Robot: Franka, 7 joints.
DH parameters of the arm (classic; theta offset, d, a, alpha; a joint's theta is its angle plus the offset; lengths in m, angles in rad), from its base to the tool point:
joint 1: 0 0.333 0 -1.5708
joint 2: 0 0 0 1.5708
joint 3: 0 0.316 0.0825 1.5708
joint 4: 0 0 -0.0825 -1.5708
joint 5: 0 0.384 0 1.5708
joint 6: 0 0 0.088 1.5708
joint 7: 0 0.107 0 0
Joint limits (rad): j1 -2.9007..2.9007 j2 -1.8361..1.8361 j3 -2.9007..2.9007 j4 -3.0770..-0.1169 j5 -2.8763..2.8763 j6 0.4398..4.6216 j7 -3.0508..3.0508
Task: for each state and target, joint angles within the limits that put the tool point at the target. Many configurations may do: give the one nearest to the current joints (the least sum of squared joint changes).
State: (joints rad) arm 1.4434 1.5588 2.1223 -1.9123 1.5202 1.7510 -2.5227
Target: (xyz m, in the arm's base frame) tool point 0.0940 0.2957 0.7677
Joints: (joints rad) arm 0.8917 1.8361 2.6627 -2.0652 1.4060 1.2334 -2.5227
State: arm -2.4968 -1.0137 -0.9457 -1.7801 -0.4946 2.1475 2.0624
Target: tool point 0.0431 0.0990 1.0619
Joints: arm -2.6247 -1.0553 -0.0968 -1.4741 -0.4799 2.3386 2.0624
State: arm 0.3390 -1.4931 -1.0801 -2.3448 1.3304 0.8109 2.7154
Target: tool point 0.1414 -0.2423 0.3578
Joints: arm 0.4377 -1.4088 -1.8856 -2.6733 0.9630 0.8495 2.7154
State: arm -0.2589 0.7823 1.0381 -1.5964 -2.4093 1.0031 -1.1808
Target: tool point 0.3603 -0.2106 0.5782
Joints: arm -0.7666 -0.0750 0.4933 -2.2586 -2.0023 0.4398 -1.1808
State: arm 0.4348 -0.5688 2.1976 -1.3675 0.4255 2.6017 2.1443
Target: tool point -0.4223 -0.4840 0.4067
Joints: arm 1.1363 -0.2688 2.8285 -1.8560 0.4315 2.3411 2.1443
